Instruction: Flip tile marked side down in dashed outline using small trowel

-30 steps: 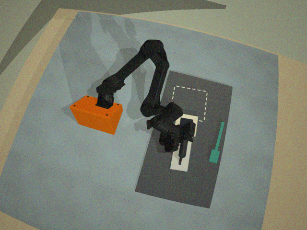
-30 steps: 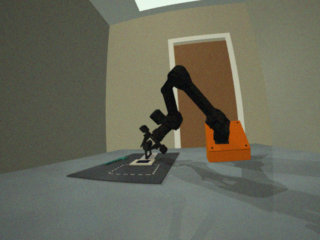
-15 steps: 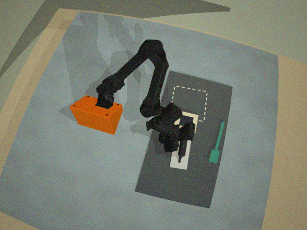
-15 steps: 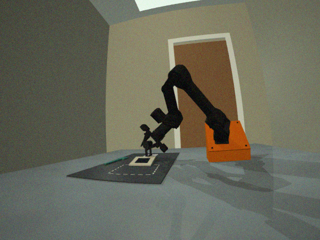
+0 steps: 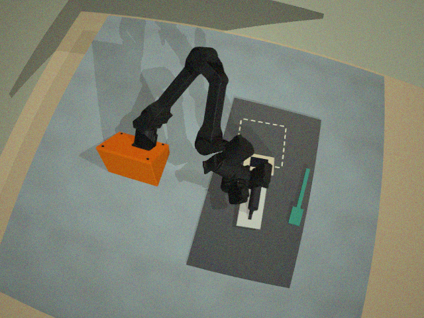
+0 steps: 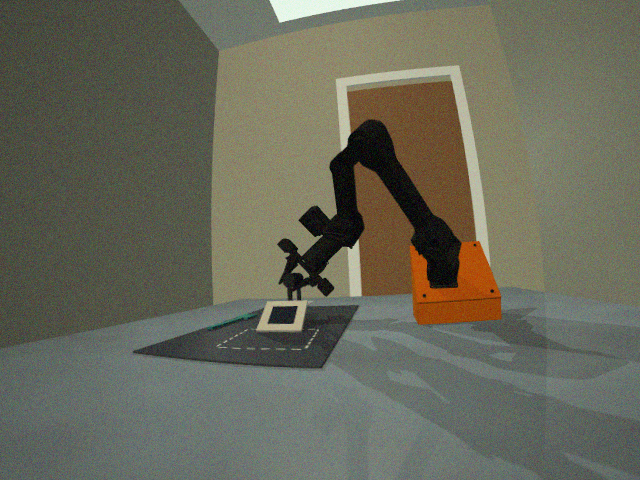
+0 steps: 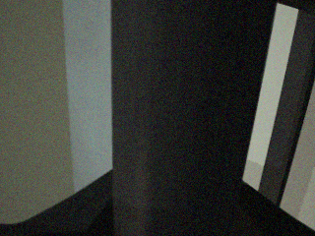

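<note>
Right now the tile is 100 mm to the left of my gripper tip, 60 mm below it and 40 mm behind it. The rest, counted from my gripper tip: trowel (30 mm behind, 10 mm below); teal tool (130 mm ahead, 80 mm below, 20 mm to the left); dark mat (110 mm below, 40 mm to the left, 10 mm behind).
</note>
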